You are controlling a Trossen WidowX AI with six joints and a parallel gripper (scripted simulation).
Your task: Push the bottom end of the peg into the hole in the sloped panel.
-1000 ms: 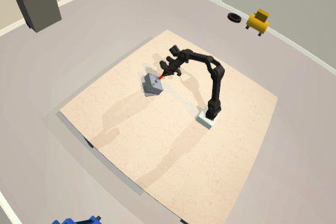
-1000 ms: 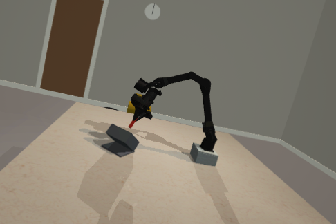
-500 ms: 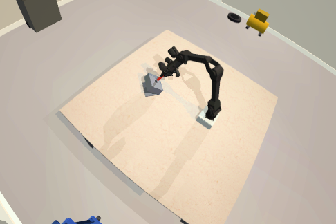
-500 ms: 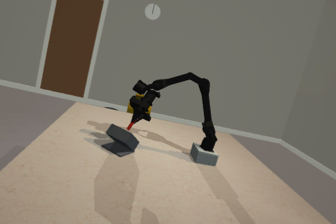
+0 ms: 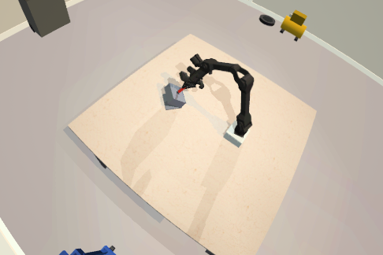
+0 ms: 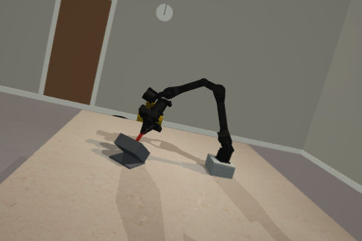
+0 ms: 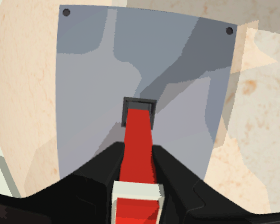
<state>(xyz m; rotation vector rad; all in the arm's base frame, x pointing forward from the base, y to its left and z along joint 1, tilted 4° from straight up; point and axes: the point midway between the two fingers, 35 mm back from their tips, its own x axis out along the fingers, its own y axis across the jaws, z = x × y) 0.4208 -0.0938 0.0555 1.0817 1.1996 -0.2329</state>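
The sloped grey panel lies 60 mm below my gripper tip, 30 mm to the left of it and 30 mm ahead of it. The rest, counted from my gripper tip: red square peg (10 mm to the right, 10 mm behind, 10 mm above).
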